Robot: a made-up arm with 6 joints.
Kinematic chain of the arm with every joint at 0, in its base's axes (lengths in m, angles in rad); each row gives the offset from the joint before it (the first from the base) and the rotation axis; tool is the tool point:
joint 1: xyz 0 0 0.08 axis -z
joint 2: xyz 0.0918 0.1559 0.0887 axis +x
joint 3: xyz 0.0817 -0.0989 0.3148 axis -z
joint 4: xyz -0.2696 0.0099 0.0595 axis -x
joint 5: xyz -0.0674 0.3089 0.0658 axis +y
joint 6: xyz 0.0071 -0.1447 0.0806 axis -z
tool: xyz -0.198 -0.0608 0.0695
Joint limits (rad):
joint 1: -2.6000..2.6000
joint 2: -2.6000..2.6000
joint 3: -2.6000..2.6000
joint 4: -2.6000..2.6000
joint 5: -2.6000..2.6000
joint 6: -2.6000..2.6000
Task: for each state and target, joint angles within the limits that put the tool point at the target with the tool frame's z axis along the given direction. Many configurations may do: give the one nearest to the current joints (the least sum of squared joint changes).
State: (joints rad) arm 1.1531 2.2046 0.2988 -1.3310 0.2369 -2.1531
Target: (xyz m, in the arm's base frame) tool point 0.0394 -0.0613 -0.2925 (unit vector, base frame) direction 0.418 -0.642 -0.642
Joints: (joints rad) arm 1.3702 2.3509 -0.2692 -1.2735 0.5386 -1.9798
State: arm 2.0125 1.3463 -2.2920 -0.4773 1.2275 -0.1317
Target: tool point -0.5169 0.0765 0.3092 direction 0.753 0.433 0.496
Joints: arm 2.4417 0.9619 -2.6000 0.1056 1.4117 -0.9229
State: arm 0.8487 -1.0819 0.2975 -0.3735 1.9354 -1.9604
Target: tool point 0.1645 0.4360 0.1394 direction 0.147 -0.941 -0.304
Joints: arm 0.5668 -0.9988 0.5886 -0.3039 2.5025 -2.1635
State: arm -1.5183 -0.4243 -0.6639 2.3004 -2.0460 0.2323
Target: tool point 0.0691 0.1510 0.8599 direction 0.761 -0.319 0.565
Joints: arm -1.7395 -0.6639 -1.1015 2.5265 -1.5901 0.3043
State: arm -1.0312 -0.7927 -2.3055 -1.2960 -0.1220 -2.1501
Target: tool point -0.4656 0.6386 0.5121 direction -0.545 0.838 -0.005
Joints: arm -1.2241 -1.1396 -2.6000 -0.6935 -0.3498 -2.1450
